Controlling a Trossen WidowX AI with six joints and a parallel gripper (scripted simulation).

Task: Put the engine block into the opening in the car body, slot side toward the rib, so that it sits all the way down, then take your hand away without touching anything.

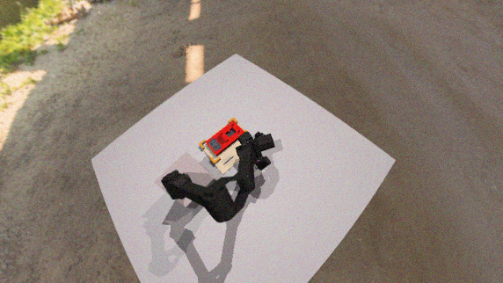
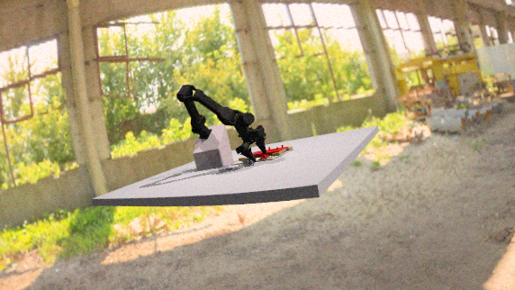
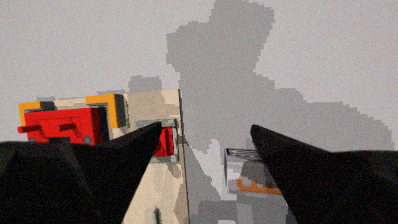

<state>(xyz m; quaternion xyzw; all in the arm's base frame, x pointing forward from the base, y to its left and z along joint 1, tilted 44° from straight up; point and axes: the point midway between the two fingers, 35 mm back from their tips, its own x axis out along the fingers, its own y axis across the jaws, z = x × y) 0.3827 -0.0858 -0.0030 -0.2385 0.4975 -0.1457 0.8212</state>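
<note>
Now: gripper tip 5 cm past the grey engine block, 4 cm to the left of it and 1 cm above it. Also, from my gripper tip: beige board: 9 cm behind, 15 cm to the left, 1 cm below.
</note>
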